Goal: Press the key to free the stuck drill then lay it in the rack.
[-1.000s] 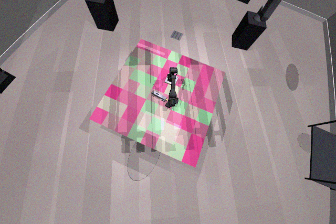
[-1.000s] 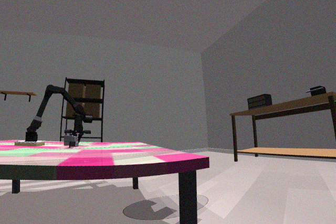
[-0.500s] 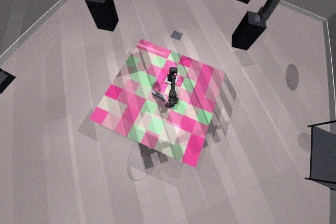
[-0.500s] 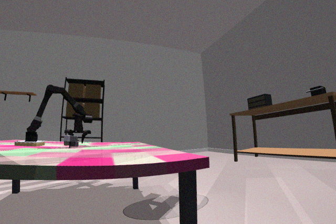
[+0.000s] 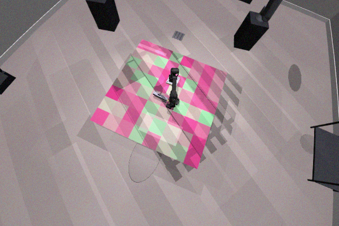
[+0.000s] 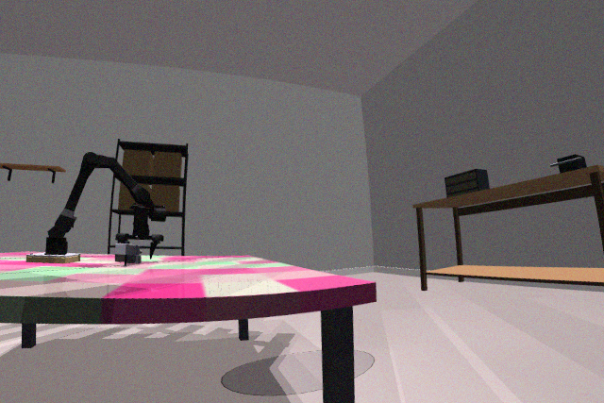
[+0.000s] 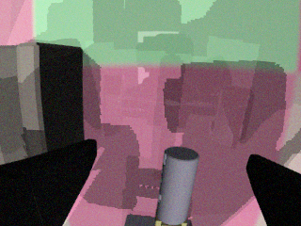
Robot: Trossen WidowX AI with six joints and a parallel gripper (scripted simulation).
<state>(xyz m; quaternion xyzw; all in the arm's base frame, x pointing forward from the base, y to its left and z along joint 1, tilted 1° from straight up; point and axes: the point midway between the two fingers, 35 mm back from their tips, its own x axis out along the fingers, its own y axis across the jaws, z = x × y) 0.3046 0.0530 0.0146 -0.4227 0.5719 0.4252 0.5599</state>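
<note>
My gripper tip is 40 mm to the left of the drill, 30 mm below it and 10 mm past it. Round my gripper tip: grey fixture 140 mm to the right, 40 mm behind, 30 mm above; then rack 70 mm behind, 40 mm to the left, 10 mm above.
</note>
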